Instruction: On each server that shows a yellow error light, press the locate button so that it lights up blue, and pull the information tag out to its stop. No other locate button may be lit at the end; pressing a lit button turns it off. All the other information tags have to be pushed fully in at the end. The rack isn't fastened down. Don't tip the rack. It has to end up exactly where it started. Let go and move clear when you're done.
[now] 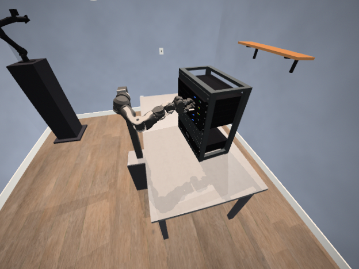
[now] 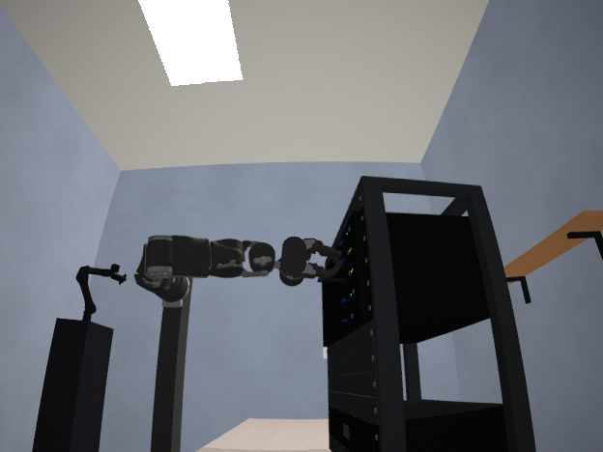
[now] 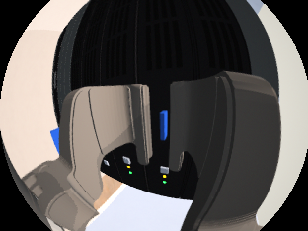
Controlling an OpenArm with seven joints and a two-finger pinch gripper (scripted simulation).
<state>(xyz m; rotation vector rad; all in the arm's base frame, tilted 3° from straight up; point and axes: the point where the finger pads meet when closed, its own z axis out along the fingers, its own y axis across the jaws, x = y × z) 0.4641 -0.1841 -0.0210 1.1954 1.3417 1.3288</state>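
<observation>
Right now the information tag is 50 mm ahead of my hand and 10 mm to the left of it. Also, from my hand: locate button 50 mm to the right, 20 mm ahead.
</observation>
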